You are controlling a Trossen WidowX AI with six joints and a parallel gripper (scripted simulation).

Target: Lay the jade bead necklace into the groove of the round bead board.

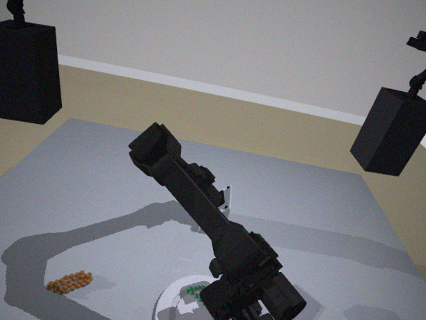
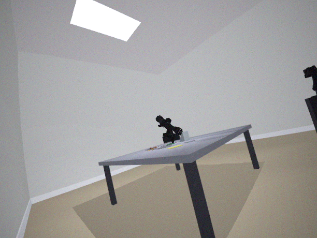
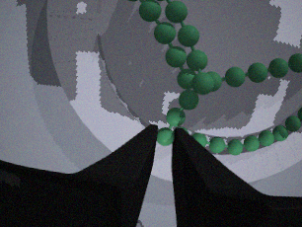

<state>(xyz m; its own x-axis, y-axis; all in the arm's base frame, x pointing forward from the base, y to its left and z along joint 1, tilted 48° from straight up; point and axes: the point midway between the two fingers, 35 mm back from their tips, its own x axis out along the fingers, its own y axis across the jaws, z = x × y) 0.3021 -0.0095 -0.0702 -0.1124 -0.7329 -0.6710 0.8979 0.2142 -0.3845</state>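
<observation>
Right now my gripper tip is 60 mm to the left of the round bead board and 10 mm above it. Round my gripper tip: yellow strip: 190 mm ahead, 160 mm to the left, 20 mm below; flat grey square: 170 mm to the left, 50 mm behind, 20 mm below.
</observation>
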